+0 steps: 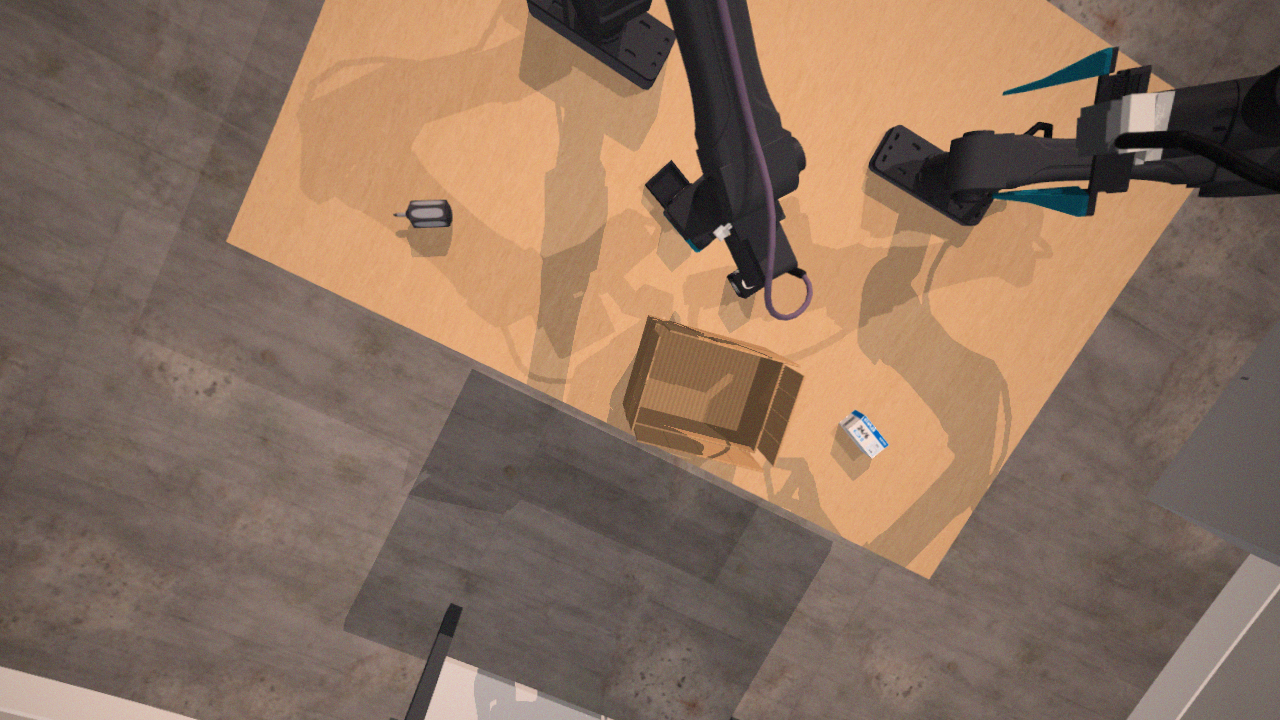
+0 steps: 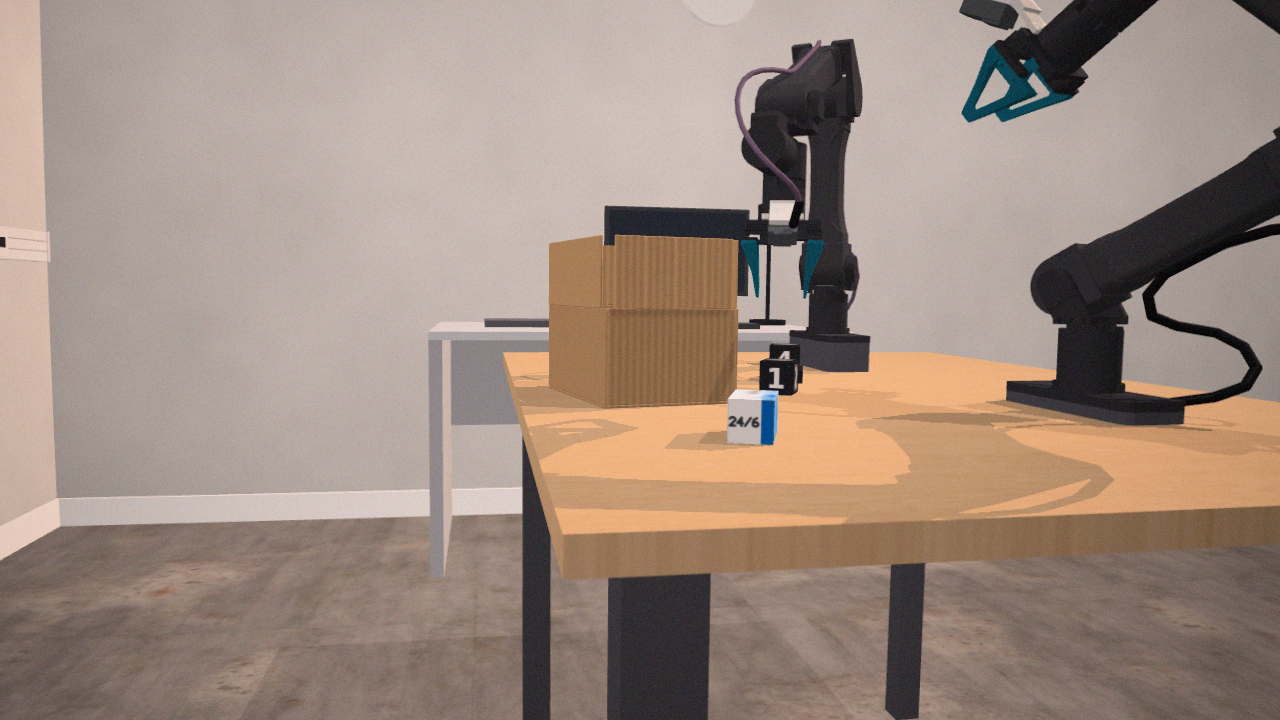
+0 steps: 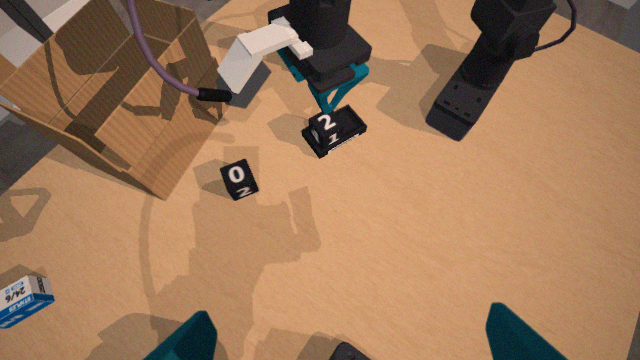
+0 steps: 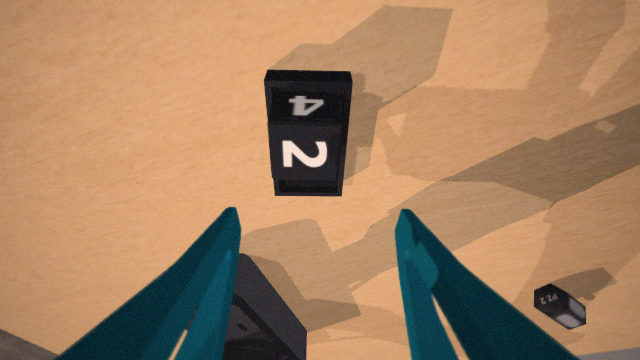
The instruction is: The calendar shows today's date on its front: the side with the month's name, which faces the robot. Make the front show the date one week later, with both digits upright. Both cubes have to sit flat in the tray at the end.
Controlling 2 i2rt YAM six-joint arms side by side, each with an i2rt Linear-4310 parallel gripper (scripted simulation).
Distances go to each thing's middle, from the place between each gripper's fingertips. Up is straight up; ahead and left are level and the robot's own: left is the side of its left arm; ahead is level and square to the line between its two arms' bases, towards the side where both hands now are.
Now: the black calendar tray (image 1: 664, 185) 20 mm behind my right hand (image 1: 702, 211), 30 mm to the right of it and 110 mm below it. From my right hand the other things lie so: staples box (image 2: 752, 416): 230 mm ahead, 410 mm to the left, 100 mm below.
Right now my left hand (image 1: 997, 146) is 12 cm short of the black calendar tray, 26 cm to the left of it and 32 cm above it. Also, from my left hand: staples box 37 cm ahead, 18 cm to the left, 31 cm below.
